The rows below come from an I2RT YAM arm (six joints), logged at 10 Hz.
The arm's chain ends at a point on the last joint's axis. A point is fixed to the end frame.
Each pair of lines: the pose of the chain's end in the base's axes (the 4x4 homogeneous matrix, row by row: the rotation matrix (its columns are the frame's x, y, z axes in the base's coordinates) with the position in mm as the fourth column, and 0 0 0 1 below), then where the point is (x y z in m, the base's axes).
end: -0.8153 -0.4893 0.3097 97.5; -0.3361 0.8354 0.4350 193.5; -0.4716 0.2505 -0.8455 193.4; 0 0 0 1
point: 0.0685 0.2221 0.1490
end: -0.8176 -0.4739 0.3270 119.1; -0.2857 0.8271 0.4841 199.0; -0.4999 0.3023 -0.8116 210.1; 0 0 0 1
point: 0.0911 0.2312 0.1675
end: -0.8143 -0.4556 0.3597 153.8; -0.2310 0.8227 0.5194 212.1; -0.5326 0.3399 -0.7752 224.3; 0 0 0 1
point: 0.1277 0.2475 0.1831
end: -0.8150 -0.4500 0.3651 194.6; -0.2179 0.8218 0.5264 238.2; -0.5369 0.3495 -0.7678 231.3; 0 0 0 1
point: 0.1689 0.2743 0.1905
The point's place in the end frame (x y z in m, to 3 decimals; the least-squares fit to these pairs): 0.035 0.027 0.041
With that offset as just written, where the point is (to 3 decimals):
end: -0.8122 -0.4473 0.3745 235.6; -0.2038 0.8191 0.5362 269.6; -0.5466 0.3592 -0.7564 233.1; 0 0 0 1
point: 0.210 0.307 0.193
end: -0.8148 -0.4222 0.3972 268.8; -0.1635 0.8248 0.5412 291.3; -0.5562 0.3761 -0.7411 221.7; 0 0 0 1
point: 0.245 0.330 0.182
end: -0.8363 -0.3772 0.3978 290.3; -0.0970 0.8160 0.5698 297.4; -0.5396 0.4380 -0.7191 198.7; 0 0 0 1
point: 0.267 0.339 0.162
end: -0.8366 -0.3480 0.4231 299.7; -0.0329 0.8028 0.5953 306.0; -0.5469 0.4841 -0.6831 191.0; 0 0 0 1
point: 0.278 0.351 0.157
